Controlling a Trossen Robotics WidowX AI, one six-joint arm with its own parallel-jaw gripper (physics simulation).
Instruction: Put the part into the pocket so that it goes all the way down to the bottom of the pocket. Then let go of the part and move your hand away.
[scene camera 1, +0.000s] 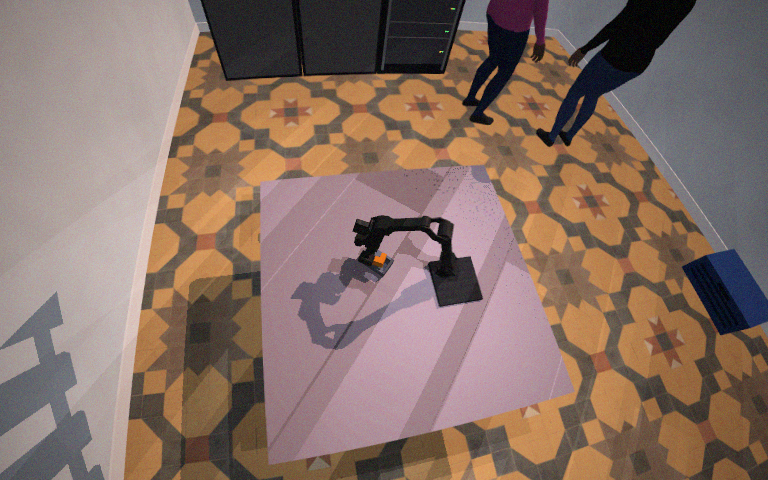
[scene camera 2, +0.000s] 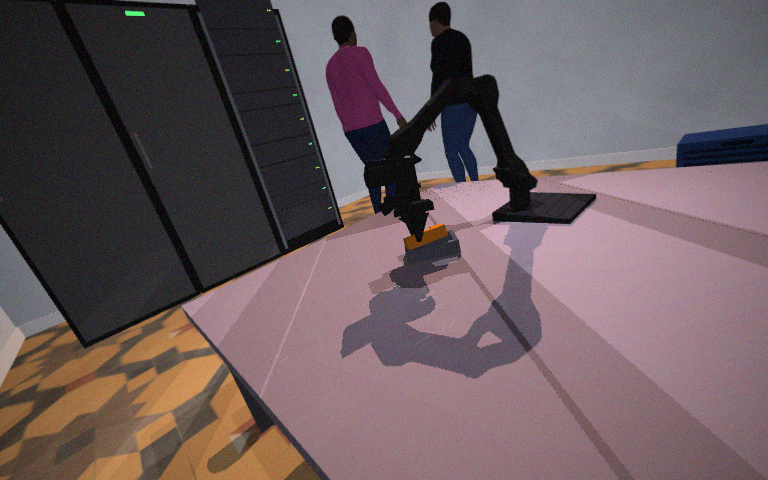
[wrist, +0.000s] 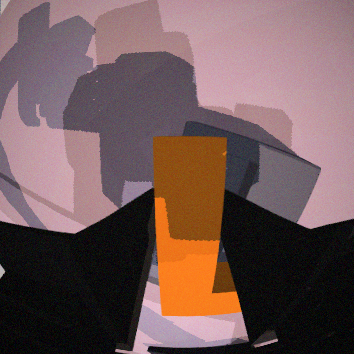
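The orange L-shaped part is held between the fingers of my gripper, which is shut on it. The grey block with the pocket sits on the table directly under the part. In scene camera 2 the part shows above the block's rim. In the wrist view the block is turned relative to the part and sticks out to its right. The pocket opening is hidden by the part and fingers, so whether the part's underside is inside it cannot be told.
The arm's black base plate stands on the pink table. Shadows of the arm fall across the table beside the block. Two people, dark cabinets and a blue box are beyond the table.
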